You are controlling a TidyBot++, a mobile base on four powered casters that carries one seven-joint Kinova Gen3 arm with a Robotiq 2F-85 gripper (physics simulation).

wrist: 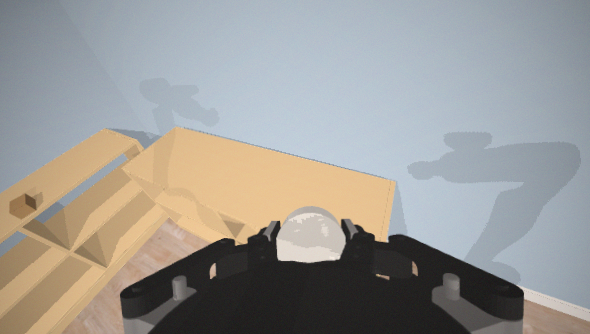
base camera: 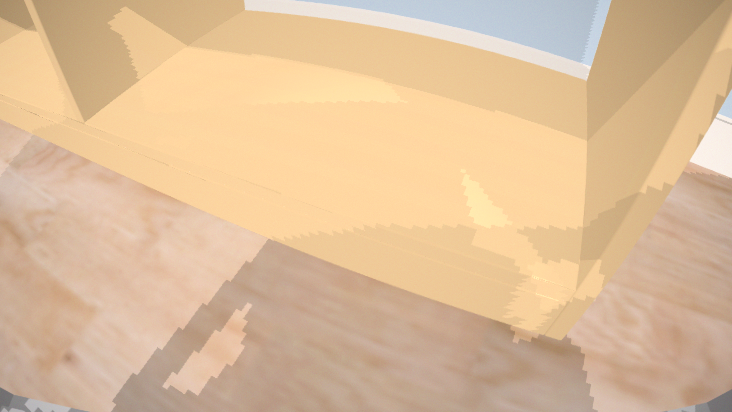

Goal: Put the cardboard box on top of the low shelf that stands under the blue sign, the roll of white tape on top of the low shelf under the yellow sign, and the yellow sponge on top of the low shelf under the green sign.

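Frame: origin at the arm's base, x ahead, y left, z up, level; millimetres.
Where they show: gripper, fingertip midpoint: (wrist: 310, 231).
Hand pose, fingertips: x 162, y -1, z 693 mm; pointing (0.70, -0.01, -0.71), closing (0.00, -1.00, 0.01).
Things, the pixels of their top centre, and the offset from my fingertips. Level surfaces: height alone.
- white tape, middle of its top: (wrist: 310, 225) 11 mm back, 0 mm left, 32 mm up
- cardboard box, middle of its top: (wrist: 17, 202) 348 mm ahead, 1262 mm left, 429 mm down
- low shelf, its level: 479 mm down
- Wooden floor, its level: 1089 mm down
My gripper (wrist: 310, 231) is shut on the roll of white tape (wrist: 311, 239), which shows as a pale round shape between the fingertips in the wrist view. A low shelf (wrist: 280, 170) (base camera: 327, 153) stands against the blue wall. In the wrist view the gripper and the tape overlap its near right part; the height between them is hard to tell. The cardboard box (wrist: 22, 206) sits on top of another low shelf (wrist: 75, 172) at the left. The yellow sponge and the coloured signs do not show in either view.
The two shelves meet near a corner of the room. Wooden floor (base camera: 102, 255) (wrist: 155, 245) lies in front of them. In the base view the near shelf's front edge is very close. Arm shadows (wrist: 500, 165) fall on the wall (wrist: 350, 75).
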